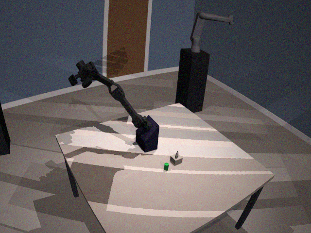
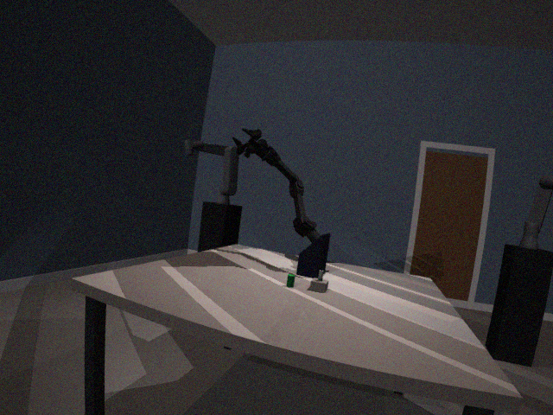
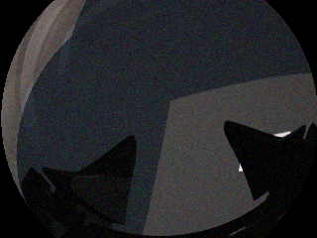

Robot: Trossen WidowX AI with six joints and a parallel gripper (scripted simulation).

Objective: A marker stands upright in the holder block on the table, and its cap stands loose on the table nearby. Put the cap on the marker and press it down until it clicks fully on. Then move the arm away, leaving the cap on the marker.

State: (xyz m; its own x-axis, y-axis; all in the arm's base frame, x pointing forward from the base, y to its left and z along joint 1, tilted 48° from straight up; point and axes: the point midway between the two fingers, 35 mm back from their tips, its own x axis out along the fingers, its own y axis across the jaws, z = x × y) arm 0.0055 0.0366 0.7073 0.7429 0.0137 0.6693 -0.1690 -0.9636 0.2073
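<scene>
My gripper tip is 66 cm above the green cap, 52 cm to the right of it and 25 cm short of it. The rest, counted from my gripper tip: grey holder block (67 cm below, 63 cm to the left, 20 cm ahead).
</scene>
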